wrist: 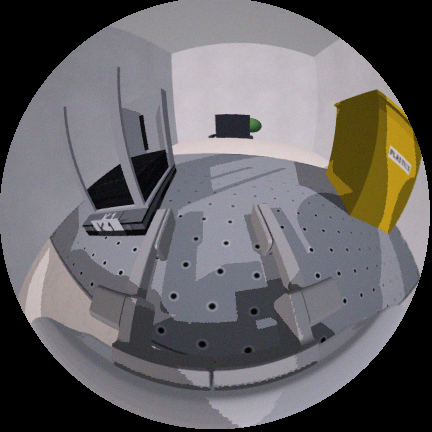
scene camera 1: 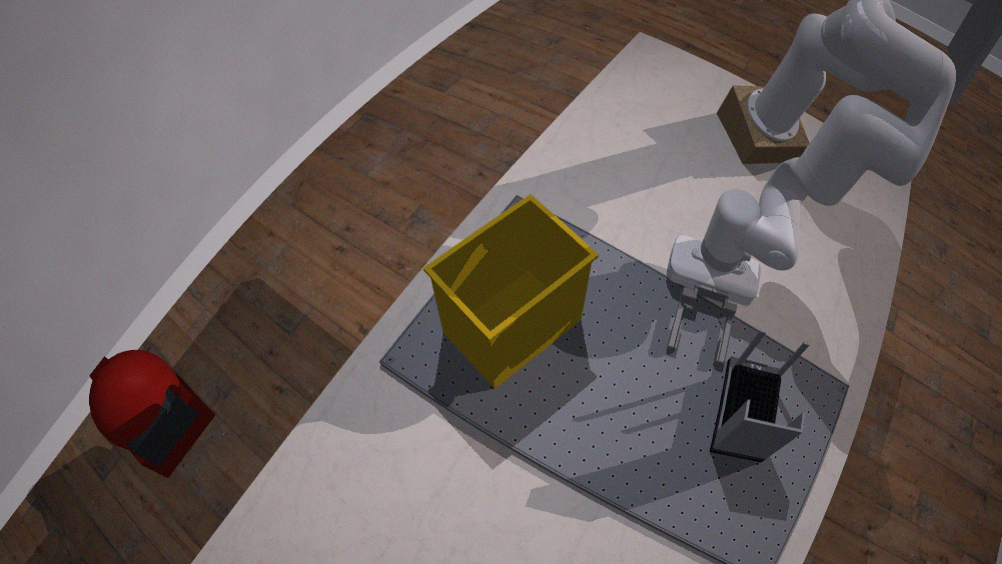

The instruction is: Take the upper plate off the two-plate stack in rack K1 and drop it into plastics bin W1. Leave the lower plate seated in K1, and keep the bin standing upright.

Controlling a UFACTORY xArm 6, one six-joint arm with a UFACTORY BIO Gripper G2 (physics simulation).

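Places are measured from the arm's base along level axes (x ahead, y left, z up), in metres.
Pixels of known places: end effector, tool point: point(wrist: 212, 230) point(scene camera 1: 697, 345); arm's base, origin of the base link: point(scene camera 1: 772, 115).
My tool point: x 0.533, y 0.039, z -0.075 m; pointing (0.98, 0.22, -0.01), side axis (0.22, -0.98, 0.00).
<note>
Ahead of a thing's pixels: the offset from my tool point to its middle. Level surfaces: height alone.
Rack K1 {dy +0.126, dx +0.056, dz +0.067 m} point(scene camera 1: 758, 439) point(wrist: 134, 224) stands upright on the perforated board, its tall posts rising around the black plate stack {dy +0.129, dx +0.066, dz +0.031 m} point(scene camera 1: 755, 395) point(wrist: 107, 192). The seam between the two plates cannot be made out. The yellow plastics bin W1 {dy -0.267, dx +0.119, dz +0.081 m} point(scene camera 1: 466, 332) point(wrist: 360, 165) stands upright on the board; its inner floor shows partly in the scene view, with no plate visible there. My gripper point(scene camera 1: 696, 356) point(wrist: 213, 225) is shut to its narrowest, with a gap between the fingers and nothing in it. It points down above the board, between bin and rack, nearer the rack's labelled end.
The perforated grey board {dz -0.009 m} point(scene camera 1: 560, 448) point(wrist: 212, 280) lies on the pale table {dz -0.022 m} point(scene camera 1: 350, 490). The rack's upright posts and end wall stand close to my fingers on one side. A red helmet-like object point(scene camera 1: 133, 392) is off the table. A dark box point(wrist: 232, 125) and green ball point(wrist: 255, 125) are far back.
</note>
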